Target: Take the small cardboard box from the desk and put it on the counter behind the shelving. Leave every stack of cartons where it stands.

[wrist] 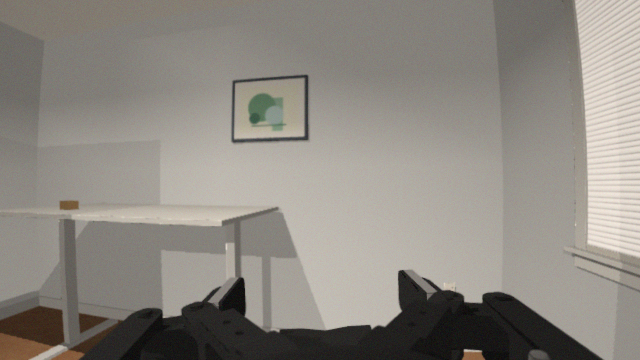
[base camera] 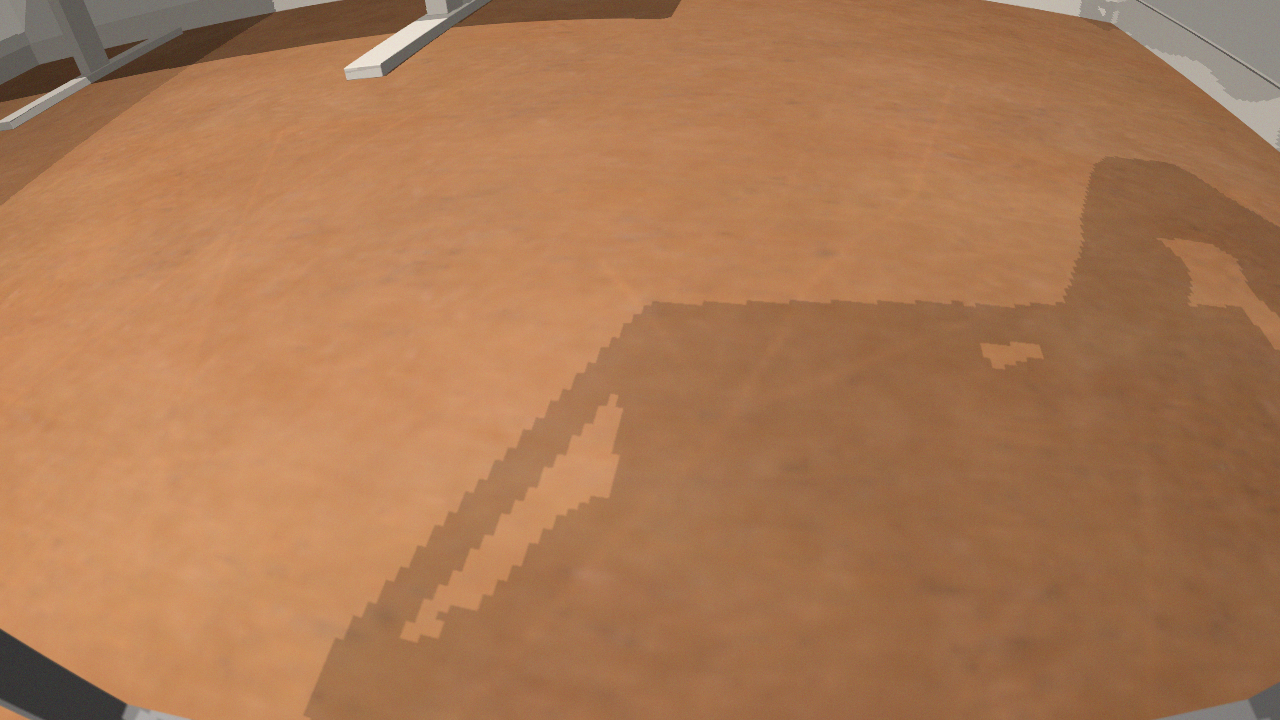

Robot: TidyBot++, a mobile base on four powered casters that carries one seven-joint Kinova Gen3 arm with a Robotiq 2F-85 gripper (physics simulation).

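Places are measured from the arm's base along level axes (x left, y back, z up), in centimetres.
Pixels of known places: gripper, fingertip midpoint: (wrist: 322, 291).
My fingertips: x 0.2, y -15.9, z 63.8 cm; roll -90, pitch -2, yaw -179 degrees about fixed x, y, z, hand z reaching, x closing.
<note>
Behind a point stands the place of what it marks.
The small cardboard box (wrist: 69, 205) @(y -152.8, x 146.5, z 57.9 cm) is a small brown block on the white desk (wrist: 150, 213) @(y -138.8, x 85.9, z 55.3 cm), near the left of the wrist view. The desk stands on pale legs at the left, against the far wall. Two of its feet show at the top left of the base camera view, one of them a white foot (base camera: 402, 44). My gripper (wrist: 322, 291) @(y -15.9, x 0.2, z 63.8 cm) is open and empty, well apart from the desk and the box. The counter, the shelving and the cartons do not show in these views.
A framed picture (wrist: 270, 109) @(y -191.7, x 32.9, z 121.8 cm) hangs on the far wall. A window with blinds (wrist: 612, 125) @(y -87.0, x -103.6, z 90.2 cm) is in the right wall. The brown floor (base camera: 447, 223) @(y -67.0, x 22.5, z -39.6 cm) stretches ahead of the base, with the robot's shadow on it. White wall edges show at the top right of the base camera view.
</note>
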